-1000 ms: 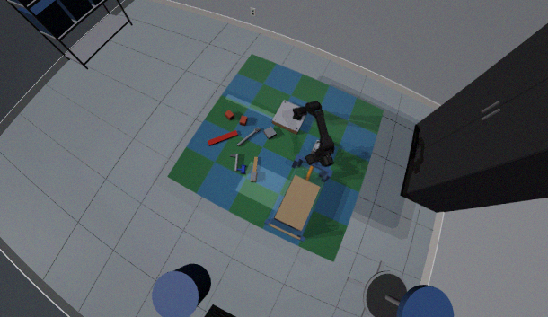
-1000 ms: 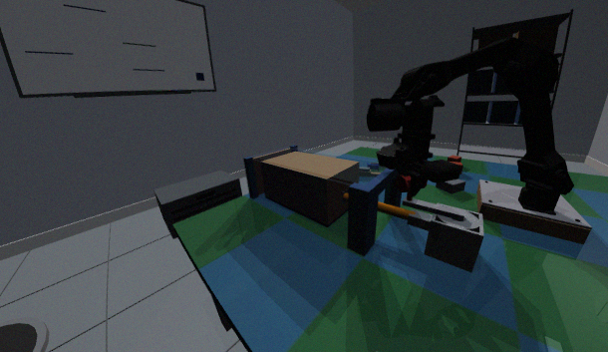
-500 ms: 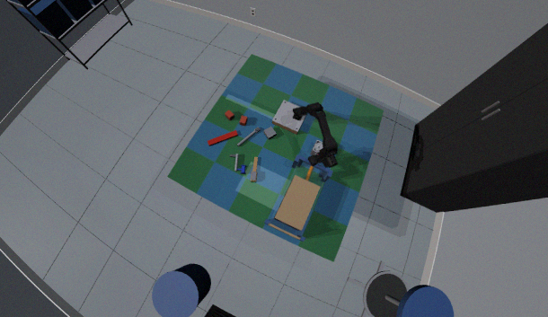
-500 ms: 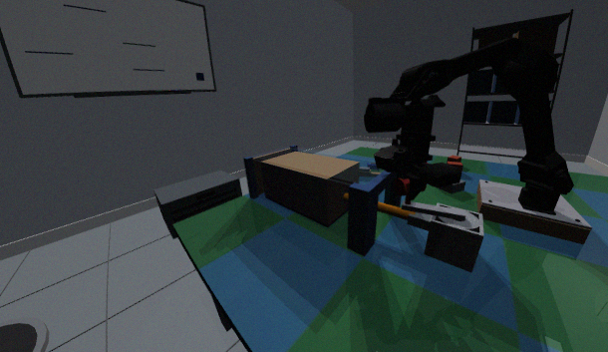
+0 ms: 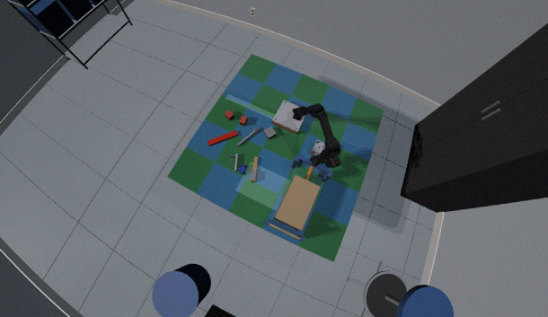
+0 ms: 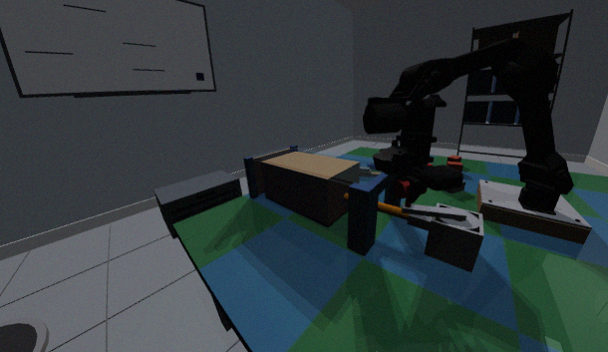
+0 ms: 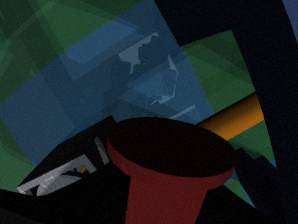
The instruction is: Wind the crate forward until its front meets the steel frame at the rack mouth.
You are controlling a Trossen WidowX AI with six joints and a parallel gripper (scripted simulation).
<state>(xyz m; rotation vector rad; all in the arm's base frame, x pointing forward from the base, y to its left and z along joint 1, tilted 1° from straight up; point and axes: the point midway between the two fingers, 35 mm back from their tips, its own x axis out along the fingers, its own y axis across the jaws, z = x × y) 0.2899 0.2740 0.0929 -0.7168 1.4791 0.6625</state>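
The grey crank arm is 4 cm behind my gripper tip, 1 cm to the right of it and 1 cm below it. From my gripper tip the other things lie so: red knob: 2 cm above; then blue steel frame: 6 cm ahead, 4 cm to the right, 1 cm below; then grey winch: 11 cm behind, 8 cm below, 4 cm to the right.
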